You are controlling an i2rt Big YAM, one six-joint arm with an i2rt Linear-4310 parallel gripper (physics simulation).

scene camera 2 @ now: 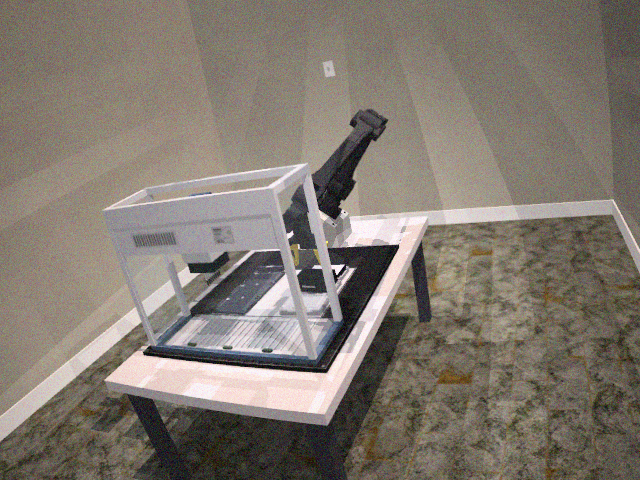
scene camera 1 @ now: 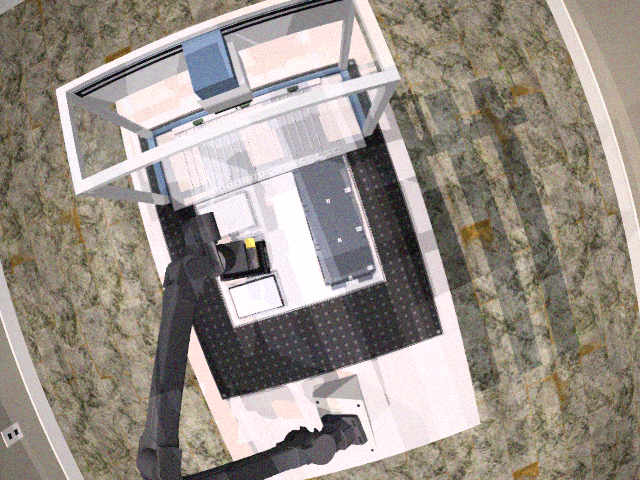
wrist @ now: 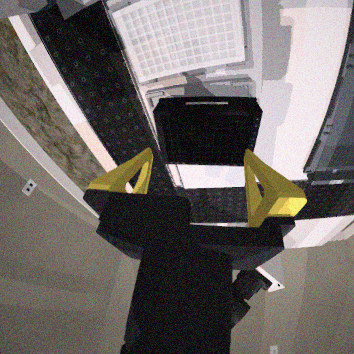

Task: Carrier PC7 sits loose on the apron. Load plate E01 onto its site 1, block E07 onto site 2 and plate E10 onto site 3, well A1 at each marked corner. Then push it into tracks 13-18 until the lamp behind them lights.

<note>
My gripper (wrist: 196,151) is open and holds nothing. Also in view: a well plate (scene camera 1: 232,214). A grey carrier (scene camera 1: 330,209) rests on a black perforated deck (scene camera 1: 399,312).
The well plate is seen too in the wrist view (wrist: 157,45). The black perforated deck also shows in the wrist view (wrist: 84,48).
</note>
